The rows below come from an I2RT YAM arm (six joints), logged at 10 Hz.
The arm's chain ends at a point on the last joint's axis. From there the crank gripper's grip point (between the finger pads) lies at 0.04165 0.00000 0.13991 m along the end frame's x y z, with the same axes.
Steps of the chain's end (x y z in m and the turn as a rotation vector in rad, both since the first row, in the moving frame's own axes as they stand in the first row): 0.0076 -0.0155 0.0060 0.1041 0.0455 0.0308; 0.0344 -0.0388 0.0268 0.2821 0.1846 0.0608; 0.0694 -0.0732 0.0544 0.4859 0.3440 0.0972; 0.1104 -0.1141 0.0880 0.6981 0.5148 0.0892; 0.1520 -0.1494 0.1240 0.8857 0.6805 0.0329
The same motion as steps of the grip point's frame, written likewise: 0.0141 -0.0286 0.0033 0.1041 0.0455 0.0308; 0.0601 -0.0732 0.0117 0.2821 0.1846 0.0608; 0.1153 -0.1277 0.0178 0.4859 0.3440 0.0972; 0.1724 -0.1866 0.0210 0.6981 0.5148 0.0892; 0.2217 -0.2353 0.0232 0.8857 0.6805 0.0329
